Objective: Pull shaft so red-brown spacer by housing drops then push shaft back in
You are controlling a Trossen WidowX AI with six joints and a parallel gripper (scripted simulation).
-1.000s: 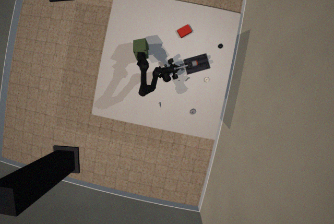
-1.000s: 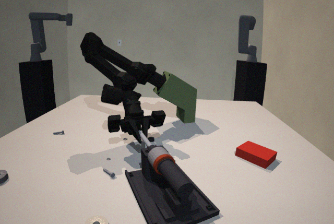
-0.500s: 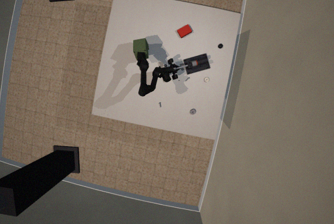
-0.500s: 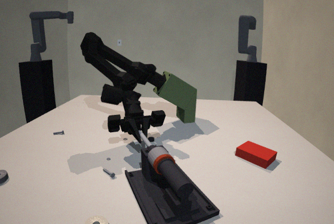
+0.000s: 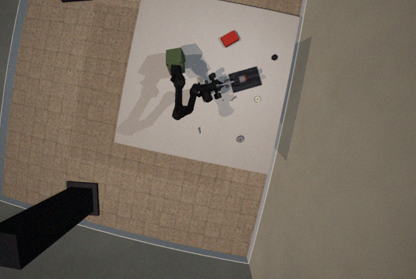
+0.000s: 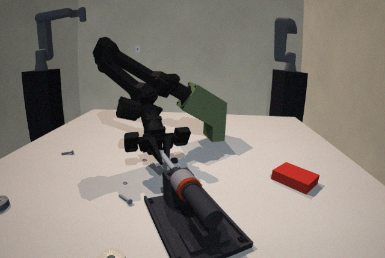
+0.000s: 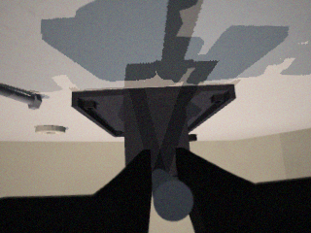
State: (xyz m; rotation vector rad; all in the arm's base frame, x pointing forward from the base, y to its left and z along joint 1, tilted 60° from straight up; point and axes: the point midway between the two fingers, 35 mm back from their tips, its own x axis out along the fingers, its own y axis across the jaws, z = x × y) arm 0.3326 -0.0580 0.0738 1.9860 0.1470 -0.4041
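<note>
Now: hand 9 cm short of the thin grey shaft and 3 cm to the right of it. Round my hand: black disc 43 cm ahead, 24 cm to the left, 7 cm below; red block 38 cm to the left, 7 cm below, 7 cm ahead; red-brown spacer 18 cm ahead, 6 cm to the left.
</note>
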